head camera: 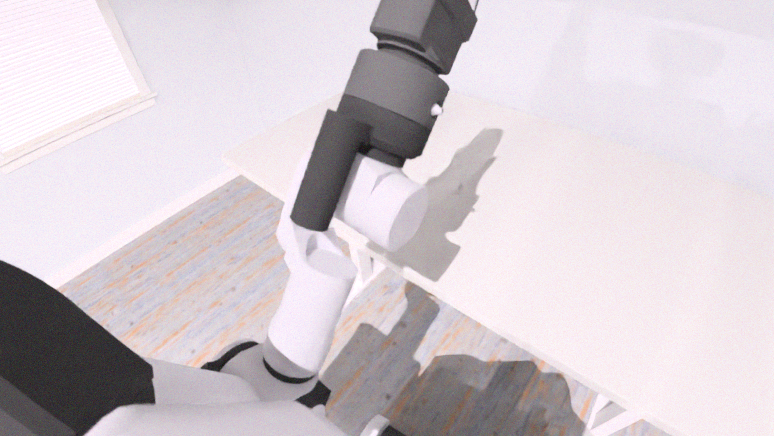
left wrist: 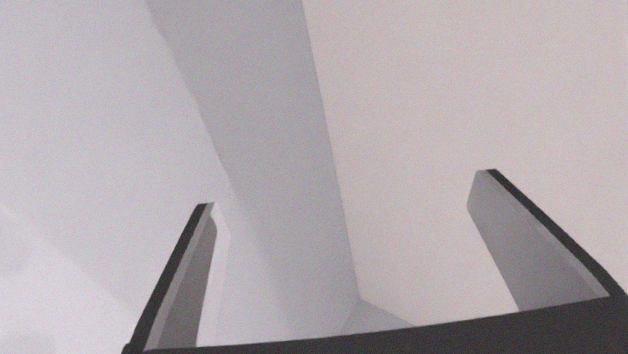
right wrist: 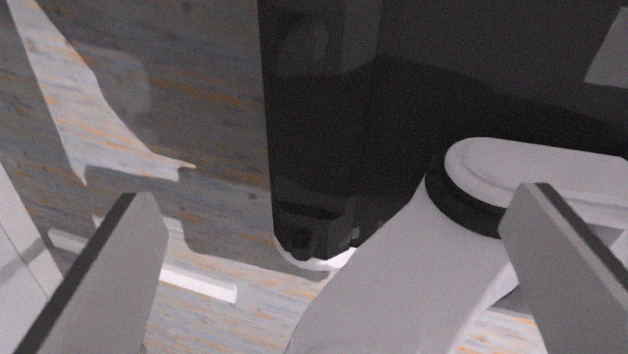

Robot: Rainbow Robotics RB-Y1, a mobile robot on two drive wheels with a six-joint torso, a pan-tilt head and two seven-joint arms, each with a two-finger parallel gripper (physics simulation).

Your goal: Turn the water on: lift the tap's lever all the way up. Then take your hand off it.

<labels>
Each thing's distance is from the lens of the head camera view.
white table (head camera: 638, 277): 0.76 m
window with blinds (head camera: 74, 74): 2.33 m
The marked spots on the white table and the window with blinds are 2.48 m apart.
</labels>
